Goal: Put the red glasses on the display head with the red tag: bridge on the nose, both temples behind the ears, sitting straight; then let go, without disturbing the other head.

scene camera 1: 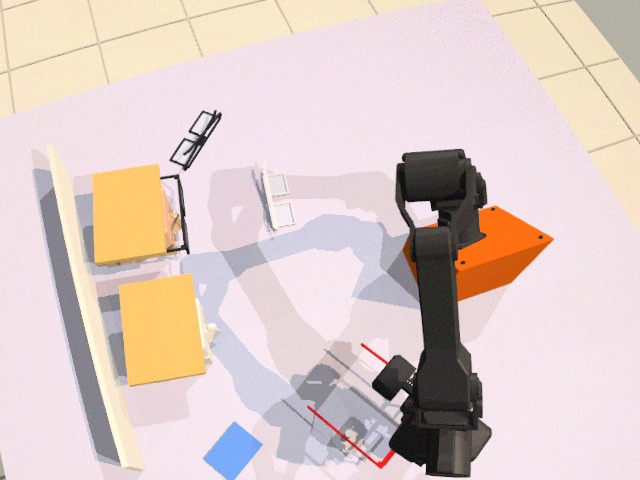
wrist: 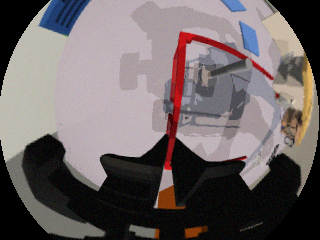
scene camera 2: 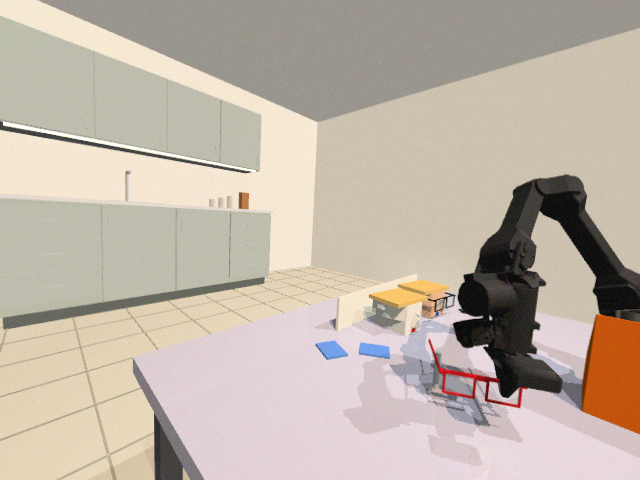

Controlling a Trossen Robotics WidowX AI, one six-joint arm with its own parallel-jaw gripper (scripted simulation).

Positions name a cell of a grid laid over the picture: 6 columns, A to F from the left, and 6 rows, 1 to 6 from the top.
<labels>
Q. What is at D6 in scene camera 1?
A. The gripper.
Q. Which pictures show the gripper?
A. Scene camera 1, the wrist view and scene camera 2: all of them.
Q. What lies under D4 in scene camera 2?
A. A cream board.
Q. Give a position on a cream board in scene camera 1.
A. B6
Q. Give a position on a skin-coloured head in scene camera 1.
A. B3
</labels>
